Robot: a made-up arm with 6 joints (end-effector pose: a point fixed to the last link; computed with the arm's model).
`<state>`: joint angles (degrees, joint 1 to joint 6).
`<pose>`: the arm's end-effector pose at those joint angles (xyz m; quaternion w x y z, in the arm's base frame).
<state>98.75 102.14 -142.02 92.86 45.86 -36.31</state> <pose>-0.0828 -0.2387 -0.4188 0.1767 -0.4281 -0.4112 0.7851</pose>
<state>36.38 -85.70 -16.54 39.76 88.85 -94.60</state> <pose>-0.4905 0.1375 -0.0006 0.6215 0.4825 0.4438 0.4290</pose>
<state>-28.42 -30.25 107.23 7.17 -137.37 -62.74</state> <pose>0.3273 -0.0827 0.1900 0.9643 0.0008 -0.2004 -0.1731</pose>
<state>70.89 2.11 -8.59 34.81 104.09 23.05</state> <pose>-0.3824 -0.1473 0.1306 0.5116 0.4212 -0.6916 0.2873</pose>
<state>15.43 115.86 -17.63 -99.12 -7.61 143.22</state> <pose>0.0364 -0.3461 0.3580 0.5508 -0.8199 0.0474 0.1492</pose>
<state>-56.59 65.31 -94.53 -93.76 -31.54 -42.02</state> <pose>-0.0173 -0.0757 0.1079 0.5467 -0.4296 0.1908 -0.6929</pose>
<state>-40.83 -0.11 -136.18 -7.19 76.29 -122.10</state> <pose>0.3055 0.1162 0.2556 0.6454 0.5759 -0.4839 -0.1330</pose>
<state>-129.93 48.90 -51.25 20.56 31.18 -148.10</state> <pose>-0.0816 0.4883 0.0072 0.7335 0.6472 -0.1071 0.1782</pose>
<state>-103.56 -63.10 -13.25 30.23 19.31 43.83</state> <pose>-0.0713 0.0528 0.1274 0.0120 0.9959 -0.0098 -0.0886</pose>
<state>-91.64 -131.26 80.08 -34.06 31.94 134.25</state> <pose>-0.3159 -0.1219 0.2246 0.5410 -0.2540 -0.4685 -0.6506</pose>
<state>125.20 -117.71 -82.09 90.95 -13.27 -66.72</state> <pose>-0.2868 -0.0007 -0.0813 0.0217 0.7539 -0.6065 -0.2517</pose>
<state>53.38 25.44 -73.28 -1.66 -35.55 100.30</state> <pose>-0.3061 -0.2895 -0.0020 0.5691 -0.1219 0.8132 -0.0016</pose>
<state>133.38 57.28 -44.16 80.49 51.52 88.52</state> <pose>-0.2437 0.1396 -0.2054 0.1413 0.8650 0.3329 -0.3478</pose>
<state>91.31 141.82 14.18 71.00 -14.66 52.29</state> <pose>-0.0151 -0.1088 -0.0100 0.5684 -0.8100 0.1130 -0.0903</pose>
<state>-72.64 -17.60 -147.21 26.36 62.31 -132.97</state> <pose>0.1325 0.3248 0.0742 0.6902 0.2076 -0.5298 0.4470</pose>
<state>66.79 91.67 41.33 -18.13 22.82 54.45</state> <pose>-0.1255 -0.2851 -0.0514 0.6377 0.5637 -0.4957 -0.1728</pose>
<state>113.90 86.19 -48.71 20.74 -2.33 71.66</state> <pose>-0.1682 0.0764 -0.1701 0.2372 0.8713 0.3459 0.2549</pose>
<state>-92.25 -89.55 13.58 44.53 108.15 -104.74</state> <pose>-0.5274 0.1892 0.0038 0.5126 -0.0796 0.7065 -0.4814</pose>
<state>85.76 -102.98 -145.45 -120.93 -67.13 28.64</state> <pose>0.0281 -0.0778 -0.0469 0.3902 0.5674 -0.5938 0.4162</pose>
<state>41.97 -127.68 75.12 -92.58 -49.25 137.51</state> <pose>-0.3849 -0.0386 -0.1547 0.5616 0.5019 0.6427 0.1401</pose>
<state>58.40 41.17 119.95 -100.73 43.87 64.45</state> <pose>-0.1865 0.0803 0.0042 0.2686 -0.5512 -0.6914 -0.3822</pose>
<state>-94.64 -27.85 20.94 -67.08 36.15 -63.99</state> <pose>-0.3009 -0.3089 0.1269 0.3712 -0.8356 0.3935 -0.0955</pose>
